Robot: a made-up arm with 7 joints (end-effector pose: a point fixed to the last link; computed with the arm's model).
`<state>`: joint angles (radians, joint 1 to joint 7).
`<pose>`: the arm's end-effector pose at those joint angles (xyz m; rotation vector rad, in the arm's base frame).
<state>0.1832 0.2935 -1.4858 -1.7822 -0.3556 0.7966 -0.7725</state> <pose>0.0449 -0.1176 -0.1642 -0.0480 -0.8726 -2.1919</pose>
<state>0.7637 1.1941 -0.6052 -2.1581 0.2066 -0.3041 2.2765</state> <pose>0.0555 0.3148 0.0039 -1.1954 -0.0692 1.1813</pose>
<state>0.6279 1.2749 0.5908 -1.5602 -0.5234 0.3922 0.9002</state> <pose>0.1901 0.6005 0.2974 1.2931 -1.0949 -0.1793</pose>
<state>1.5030 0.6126 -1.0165 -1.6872 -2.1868 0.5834 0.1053</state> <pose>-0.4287 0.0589 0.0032 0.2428 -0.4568 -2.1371</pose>
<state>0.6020 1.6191 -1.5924 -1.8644 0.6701 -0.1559 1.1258</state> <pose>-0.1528 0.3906 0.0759 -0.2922 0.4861 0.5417</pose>
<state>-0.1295 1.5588 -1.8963 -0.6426 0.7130 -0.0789 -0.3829</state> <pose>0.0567 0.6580 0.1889 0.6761 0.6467 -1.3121</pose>
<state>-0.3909 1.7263 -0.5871 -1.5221 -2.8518 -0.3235 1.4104</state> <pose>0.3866 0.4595 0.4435 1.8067 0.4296 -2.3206</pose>
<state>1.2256 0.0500 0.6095 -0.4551 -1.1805 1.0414 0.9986</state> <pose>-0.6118 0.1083 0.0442 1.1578 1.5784 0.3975</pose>
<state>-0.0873 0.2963 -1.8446 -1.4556 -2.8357 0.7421 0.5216</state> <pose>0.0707 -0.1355 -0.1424 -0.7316 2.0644 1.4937</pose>
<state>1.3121 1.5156 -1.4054 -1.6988 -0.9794 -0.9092 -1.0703</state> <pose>-0.3950 0.3706 0.2083 -1.6172 -1.4059 -1.7488</pose>
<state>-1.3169 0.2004 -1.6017 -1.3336 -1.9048 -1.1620 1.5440</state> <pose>0.4410 -0.2330 0.2165 0.1689 -0.0055 -3.1251</pose>
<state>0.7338 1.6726 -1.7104 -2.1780 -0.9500 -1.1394 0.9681</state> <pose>-0.1889 0.3372 0.1840 -2.0207 0.0934 -0.5180</pose>
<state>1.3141 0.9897 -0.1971 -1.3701 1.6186 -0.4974 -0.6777</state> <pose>-0.2734 0.4524 0.0251 0.6758 -0.3635 0.2159</pose>
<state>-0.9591 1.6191 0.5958 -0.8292 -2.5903 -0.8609 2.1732</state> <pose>0.1361 0.5558 0.6982 1.2782 -1.1777 0.1160</pose>
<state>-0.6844 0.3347 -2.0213 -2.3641 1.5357 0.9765 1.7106</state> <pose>0.0819 -0.1157 0.0730 -0.0841 1.2933 -0.2789</pose>
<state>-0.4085 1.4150 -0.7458 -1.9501 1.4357 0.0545 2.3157</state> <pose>0.4217 0.2953 0.2725 -1.3902 -0.0476 1.5382</pose>
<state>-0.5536 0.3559 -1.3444 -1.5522 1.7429 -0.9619 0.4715</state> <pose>0.3775 -0.0998 0.0334 -1.5884 -0.9318 0.7714</pose>
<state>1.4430 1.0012 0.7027 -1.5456 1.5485 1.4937 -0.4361</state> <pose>-0.1855 0.5263 0.1977 -0.1656 0.4322 0.5141</pose>
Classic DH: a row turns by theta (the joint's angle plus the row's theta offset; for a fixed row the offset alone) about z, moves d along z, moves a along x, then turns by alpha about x. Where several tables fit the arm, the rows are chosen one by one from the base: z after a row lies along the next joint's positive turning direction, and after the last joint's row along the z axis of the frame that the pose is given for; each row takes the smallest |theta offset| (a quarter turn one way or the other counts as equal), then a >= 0, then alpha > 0; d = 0 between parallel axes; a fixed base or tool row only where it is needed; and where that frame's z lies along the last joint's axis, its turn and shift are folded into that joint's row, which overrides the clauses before.
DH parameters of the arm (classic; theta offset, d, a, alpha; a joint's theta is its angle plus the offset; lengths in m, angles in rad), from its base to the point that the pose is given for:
base (fixed): 0 0.3427 -0.01 -1.2217
joint 1: 1.5708 0.0464 0.007 1.5708
joint 2: 1.2217 0.058 0.017 -1.5708
joint 3: -1.5708 -0.374 0.058 -1.5708
joint 4: 0 0.049 -0.05 1.5708
joint 5: 0 -0.226 -0.025 -1.5708
joint 6: 0 -0.004 0.007 1.5708
joint 7: -1.2793 0 0.0209 0
tool (fixed): 1.2793 -0.042 0 0

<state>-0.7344 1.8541 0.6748 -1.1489 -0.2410 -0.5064 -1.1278</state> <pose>0.0608 0.4653 0.8269 -2.7450 0.3239 0.4560</pose>
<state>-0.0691 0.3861 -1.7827 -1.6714 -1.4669 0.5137 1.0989</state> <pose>0.0741 -0.1074 -0.1434 -0.5140 -1.3207 -1.5066</pose>
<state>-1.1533 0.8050 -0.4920 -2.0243 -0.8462 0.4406 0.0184</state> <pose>0.4647 0.0318 0.5766 -1.6700 2.4570 1.0186</pose>
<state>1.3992 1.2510 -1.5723 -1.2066 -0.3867 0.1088 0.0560</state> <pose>-0.5365 0.3478 0.2744 -1.0630 0.9286 -1.2299</pose>
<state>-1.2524 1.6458 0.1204 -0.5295 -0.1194 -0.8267 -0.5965</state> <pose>0.1640 0.5639 0.7112 2.5742 -1.5690 -0.5339</pose>
